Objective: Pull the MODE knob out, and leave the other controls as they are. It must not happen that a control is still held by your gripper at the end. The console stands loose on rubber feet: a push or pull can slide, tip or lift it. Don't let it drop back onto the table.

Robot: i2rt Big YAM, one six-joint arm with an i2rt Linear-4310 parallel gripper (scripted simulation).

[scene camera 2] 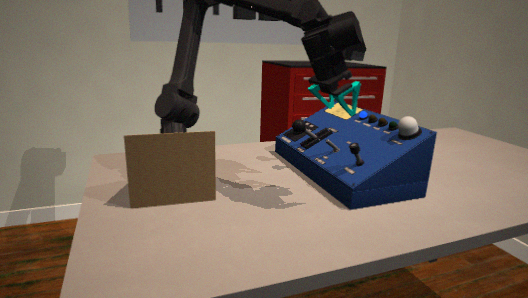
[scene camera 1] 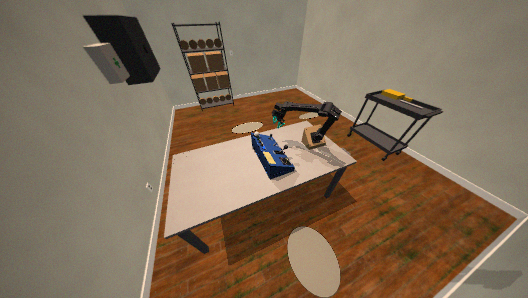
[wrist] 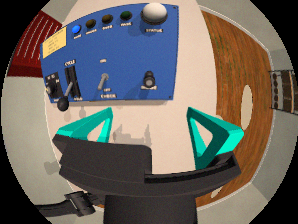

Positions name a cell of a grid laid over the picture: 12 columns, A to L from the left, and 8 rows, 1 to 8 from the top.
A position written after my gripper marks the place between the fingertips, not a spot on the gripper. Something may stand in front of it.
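Looking at my gripper (scene camera 2: H3), I find that the wrist view has it as well, with the gripper there at (wrist: G4).
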